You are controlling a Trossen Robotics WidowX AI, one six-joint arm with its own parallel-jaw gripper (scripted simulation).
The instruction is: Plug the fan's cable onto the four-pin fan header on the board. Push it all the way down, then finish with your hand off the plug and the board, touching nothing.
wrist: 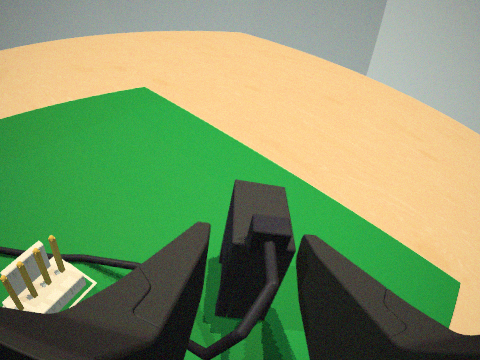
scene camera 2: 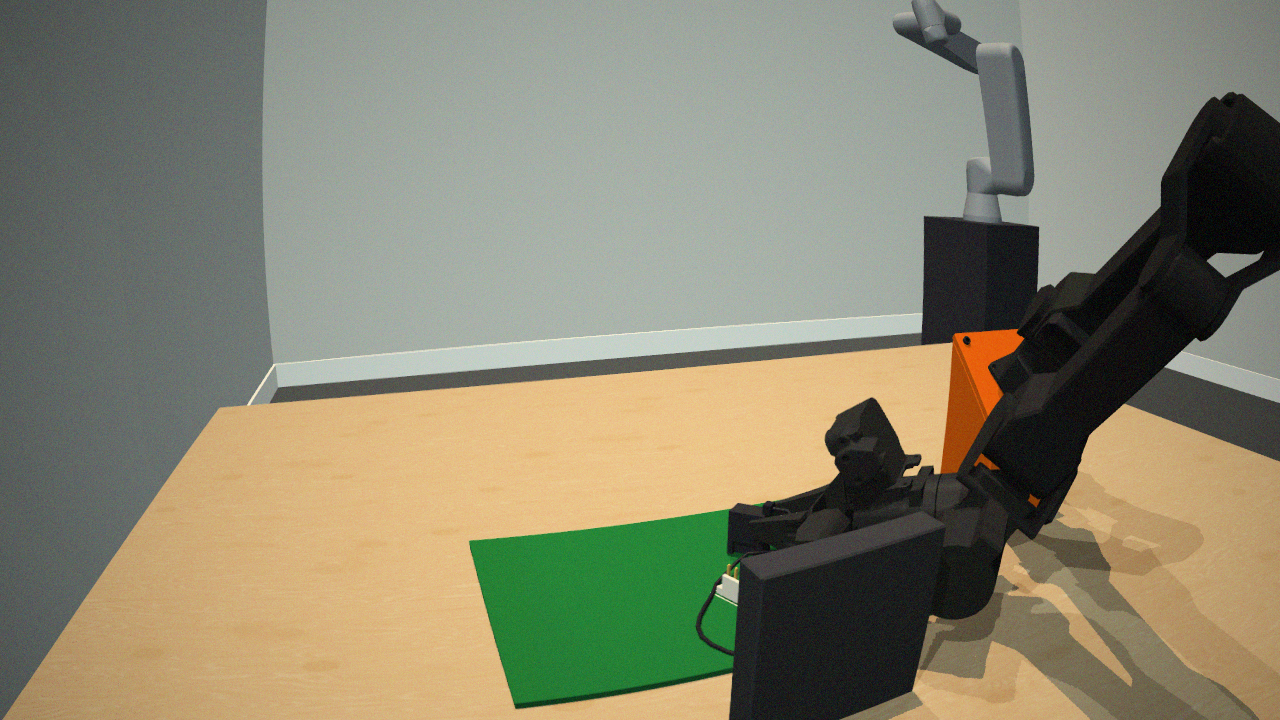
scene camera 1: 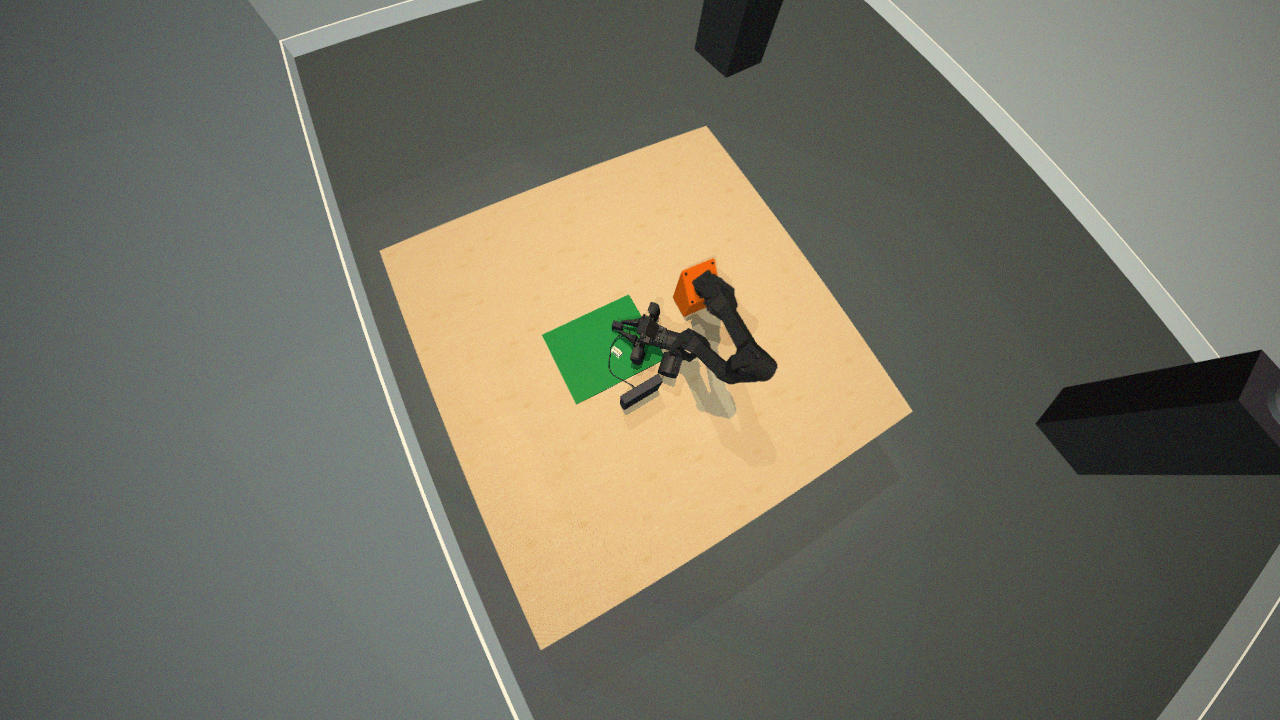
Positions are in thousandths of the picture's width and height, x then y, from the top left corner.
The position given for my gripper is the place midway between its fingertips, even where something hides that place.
In view: my gripper (scene camera 2: 592, 722), a black plug (scene camera 2: 578, 749), a black fan (scene camera 2: 655, 863) and a green board (scene camera 2: 450, 855).
My gripper shows as well in the wrist view (wrist: 532, 671) and in scene camera 1 (scene camera 1: 484, 453). The black plug also shows in the wrist view (wrist: 536, 593). The green board also shows in the wrist view (wrist: 251, 488) and in scene camera 1 (scene camera 1: 454, 484).
